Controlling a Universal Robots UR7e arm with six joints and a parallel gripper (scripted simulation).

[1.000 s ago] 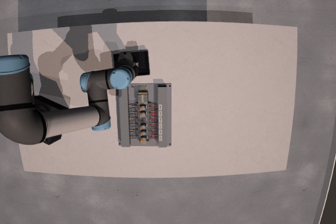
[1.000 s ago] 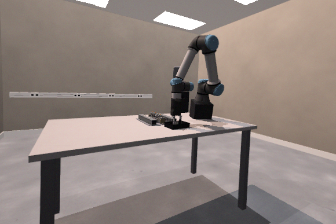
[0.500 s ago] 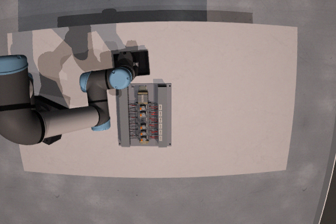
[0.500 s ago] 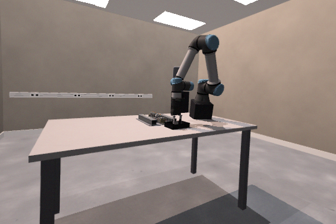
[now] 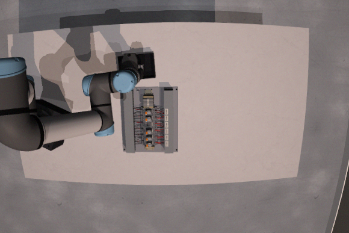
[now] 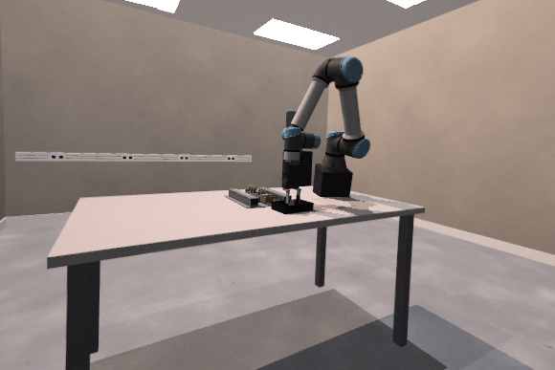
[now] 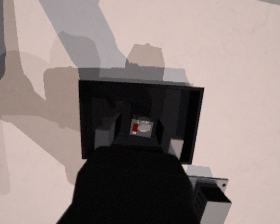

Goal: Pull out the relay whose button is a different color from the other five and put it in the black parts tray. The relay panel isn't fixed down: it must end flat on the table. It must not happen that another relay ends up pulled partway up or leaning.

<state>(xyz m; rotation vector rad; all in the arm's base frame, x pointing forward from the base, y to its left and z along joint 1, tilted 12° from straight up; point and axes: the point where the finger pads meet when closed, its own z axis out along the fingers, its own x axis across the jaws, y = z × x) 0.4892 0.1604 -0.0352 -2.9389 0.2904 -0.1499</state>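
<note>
Now: the black parts tray 30 mm below my hand. The rest, counted from my hand: relay panel: 260 mm to the right, 30 mm below.
</note>
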